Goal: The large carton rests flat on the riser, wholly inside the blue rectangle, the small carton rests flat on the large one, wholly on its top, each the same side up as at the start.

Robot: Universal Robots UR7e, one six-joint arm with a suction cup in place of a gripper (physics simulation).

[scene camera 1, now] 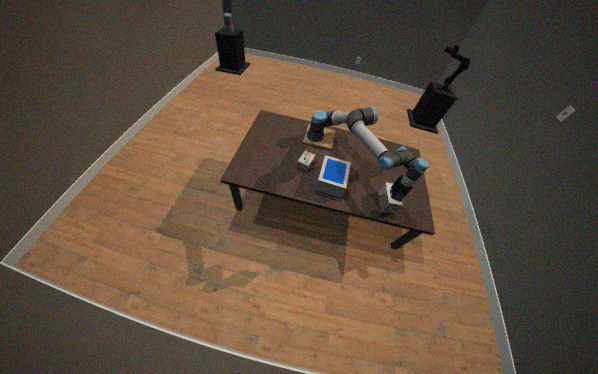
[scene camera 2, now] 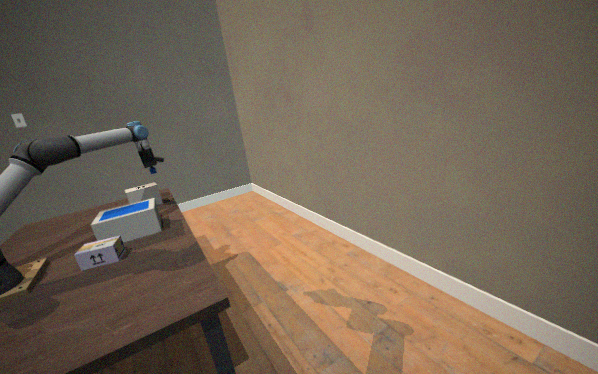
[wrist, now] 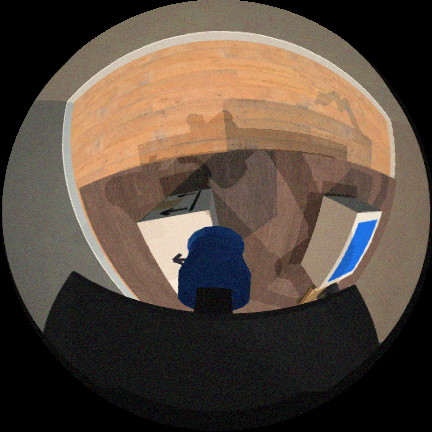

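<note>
The large carton [scene camera 1: 383, 201] [scene camera 2: 142, 192] [wrist: 165, 235] is white with dark arrows and stands on the table near its far end in scene camera 2, apart from the riser. The white riser [scene camera 1: 332, 187] [scene camera 2: 140, 225] [wrist: 327, 232] has a blue rectangle [scene camera 1: 335, 171] [scene camera 2: 125, 210] [wrist: 356, 250] on top, with no carton on it. The small carton [scene camera 1: 306, 160] [scene camera 2: 100, 253] stands on the table beside the riser; it does not show in the wrist view. My gripper [scene camera 1: 393, 196] [scene camera 2: 153, 171] [wrist: 216, 234], a blue suction cup, is open above the large carton, with a gap in scene camera 2.
The dark table [scene camera 1: 260, 150] [scene camera 2: 150, 295] bears everything. The arm's base stands on a wooden plate [scene camera 1: 326, 143] [scene camera 2: 34, 275] behind the riser and small carton in scene camera 1. Two black pedestals [scene camera 1: 231, 50] [scene camera 1: 434, 106] stand on the floor beyond the table.
</note>
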